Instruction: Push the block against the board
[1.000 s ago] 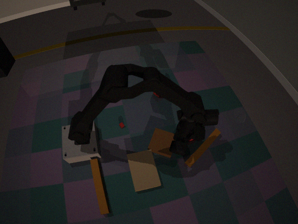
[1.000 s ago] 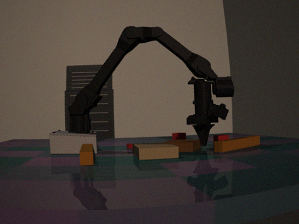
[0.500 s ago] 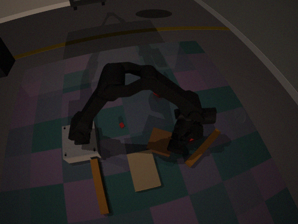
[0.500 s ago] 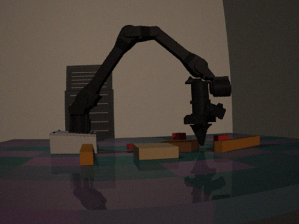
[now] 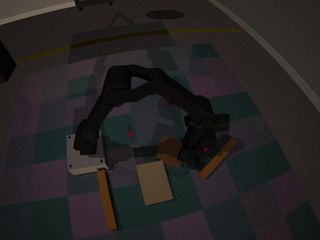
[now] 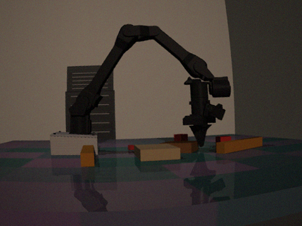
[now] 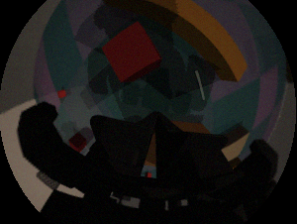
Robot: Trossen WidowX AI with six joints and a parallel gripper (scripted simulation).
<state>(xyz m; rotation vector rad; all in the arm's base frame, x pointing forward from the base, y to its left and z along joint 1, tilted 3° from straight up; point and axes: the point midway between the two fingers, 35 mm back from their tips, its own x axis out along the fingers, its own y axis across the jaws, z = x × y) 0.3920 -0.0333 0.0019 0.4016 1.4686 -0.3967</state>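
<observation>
The brown square block is 70 mm behind my gripper tip. From my gripper tip the other things lie so: tan board 160 mm behind, 120 mm to the right.
</observation>
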